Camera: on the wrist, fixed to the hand. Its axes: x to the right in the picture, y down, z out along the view.
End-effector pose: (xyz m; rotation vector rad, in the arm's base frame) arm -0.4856 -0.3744 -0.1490 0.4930 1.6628 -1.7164
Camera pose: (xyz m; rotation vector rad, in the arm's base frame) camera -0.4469 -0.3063 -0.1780 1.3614 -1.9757 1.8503
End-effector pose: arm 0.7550 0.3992 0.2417 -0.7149 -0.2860 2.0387
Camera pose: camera 0.7642 0.3488 0.1757 -0.1924 -1.0642 0.6681
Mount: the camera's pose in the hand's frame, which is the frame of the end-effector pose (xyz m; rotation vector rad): -0.0211 0.0515 -0.0623 -0.4062 -0.3380 -1.4550
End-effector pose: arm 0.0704 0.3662 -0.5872 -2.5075 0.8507 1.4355
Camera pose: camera 0.0819 0.3085 -0.5279 -1.9570 -1.2021 1.2965
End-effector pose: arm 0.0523 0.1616 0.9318 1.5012 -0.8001 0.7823
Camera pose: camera -0.0041 0.2216 0.9459 1.3984 0.0575 -0.6889
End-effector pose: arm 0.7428 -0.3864 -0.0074 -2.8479 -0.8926 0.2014
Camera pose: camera 0.7649 -0.4467 0.0460 1.4215 2.5114 -0.2598
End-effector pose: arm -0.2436 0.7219 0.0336 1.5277 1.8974 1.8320
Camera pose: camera -0.2451 0.6525 0.0801 0.0750 1.5125 1.0053
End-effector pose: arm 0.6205 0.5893 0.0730 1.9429 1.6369 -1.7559
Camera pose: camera 0.7035 0.5930 0.0813 -0.0286 -2.5519 1.2091
